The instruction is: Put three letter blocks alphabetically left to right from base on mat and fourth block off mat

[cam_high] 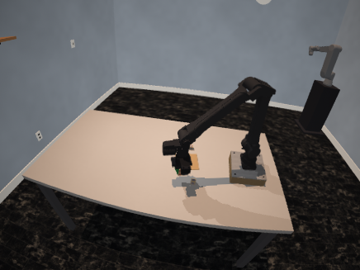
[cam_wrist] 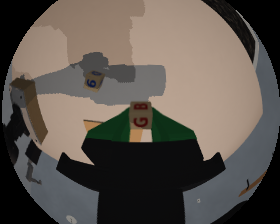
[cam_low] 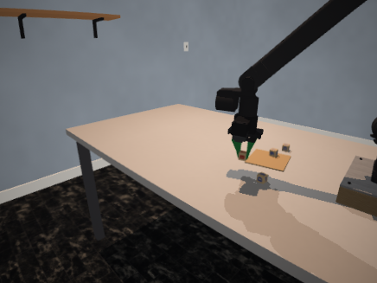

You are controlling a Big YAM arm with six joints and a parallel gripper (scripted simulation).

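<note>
Now: the mat 3 cm behind my hand, 15 cm to the right of it and 6 cm below it.
</note>
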